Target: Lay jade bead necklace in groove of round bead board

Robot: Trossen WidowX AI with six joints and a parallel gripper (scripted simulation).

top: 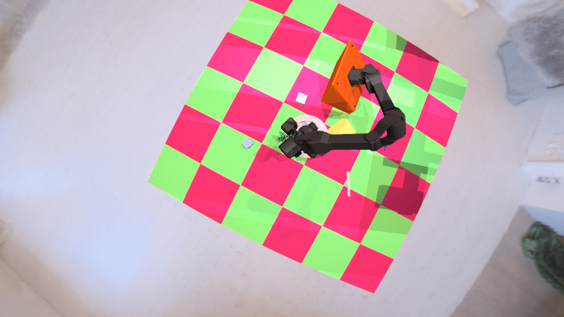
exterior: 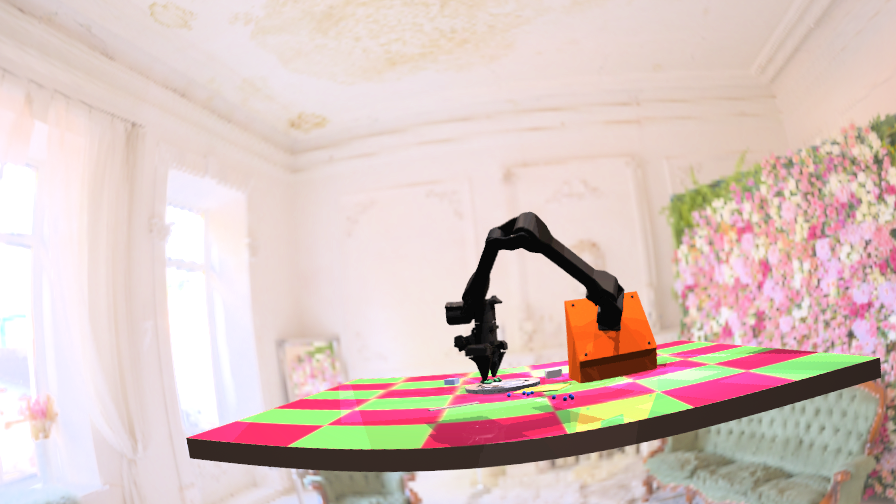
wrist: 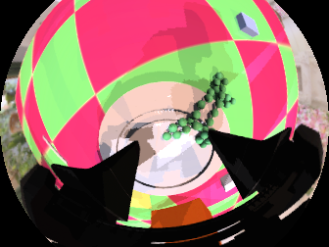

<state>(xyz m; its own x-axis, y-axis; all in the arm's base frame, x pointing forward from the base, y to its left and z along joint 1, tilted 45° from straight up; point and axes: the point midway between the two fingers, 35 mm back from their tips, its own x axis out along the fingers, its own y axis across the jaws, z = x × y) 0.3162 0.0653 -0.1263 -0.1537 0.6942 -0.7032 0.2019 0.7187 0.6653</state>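
Now: gripper tip 40 mm past the round bead board, 20 mm to the right of it and 20 mm above it. Also, from my gripper tip: pale blue cube 140 mm ahead, 190 mm to the right, 20 mm below; white cube 170 mm behind, 90 mm to the right, 10 mm below; yellow patch 150 mm behind, 150 mm to the left, 30 mm below.
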